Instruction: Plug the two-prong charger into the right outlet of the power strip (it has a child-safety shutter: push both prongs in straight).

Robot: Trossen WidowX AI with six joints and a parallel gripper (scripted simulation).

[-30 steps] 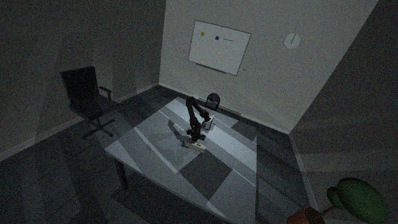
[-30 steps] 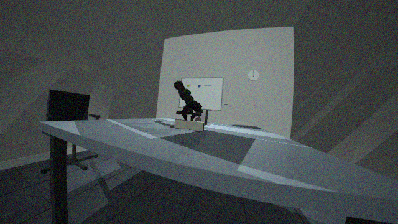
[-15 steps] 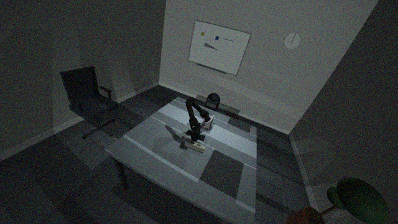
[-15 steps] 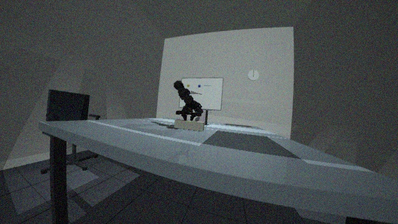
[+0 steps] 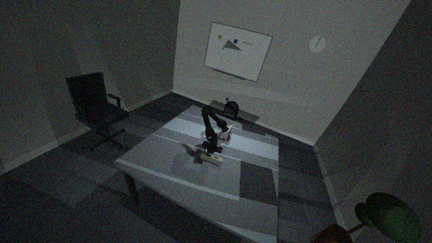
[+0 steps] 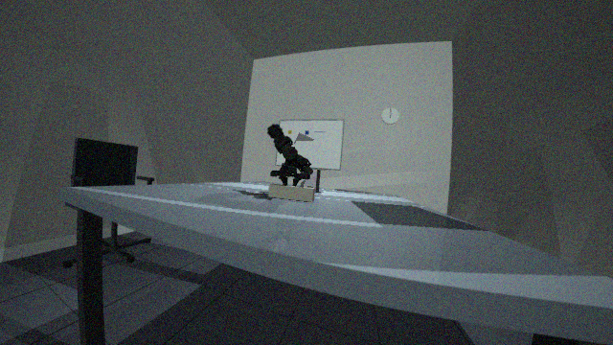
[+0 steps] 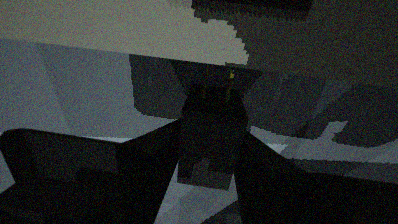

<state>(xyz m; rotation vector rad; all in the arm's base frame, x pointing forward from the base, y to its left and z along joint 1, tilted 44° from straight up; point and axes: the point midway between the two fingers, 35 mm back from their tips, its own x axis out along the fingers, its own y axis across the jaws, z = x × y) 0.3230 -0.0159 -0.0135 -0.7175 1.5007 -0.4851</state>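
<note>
The black two-prong charger lies 2 cm ahead of my gripper tip and 1 cm above it.
</note>
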